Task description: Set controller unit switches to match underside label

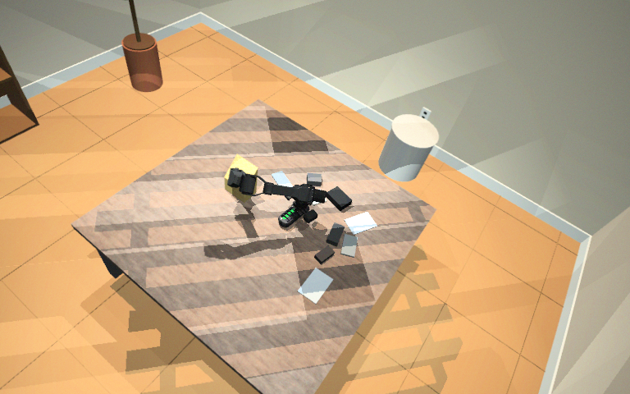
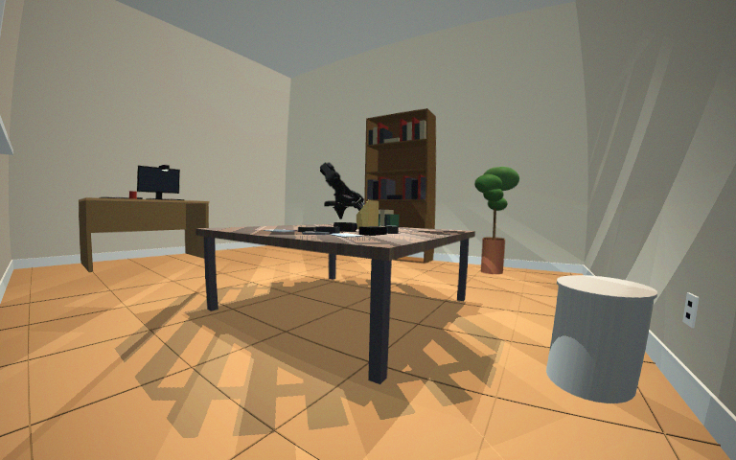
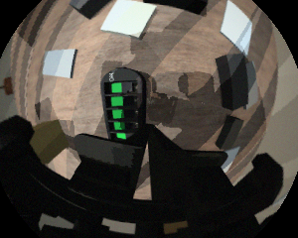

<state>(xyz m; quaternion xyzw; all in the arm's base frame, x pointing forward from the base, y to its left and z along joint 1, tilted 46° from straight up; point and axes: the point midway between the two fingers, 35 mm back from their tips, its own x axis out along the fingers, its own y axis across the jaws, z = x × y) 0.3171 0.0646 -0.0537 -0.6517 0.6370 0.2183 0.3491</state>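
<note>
My gripper tip is now 4 cm past the cream card, 19 cm to the right of it and 6 cm above it. Also, from my gripper tip: dark box 5 cm ahead, 27 cm to the left, 5 cm below; grey plate 27 cm ahead, 9 cm to the left, 6 cm below.
</note>
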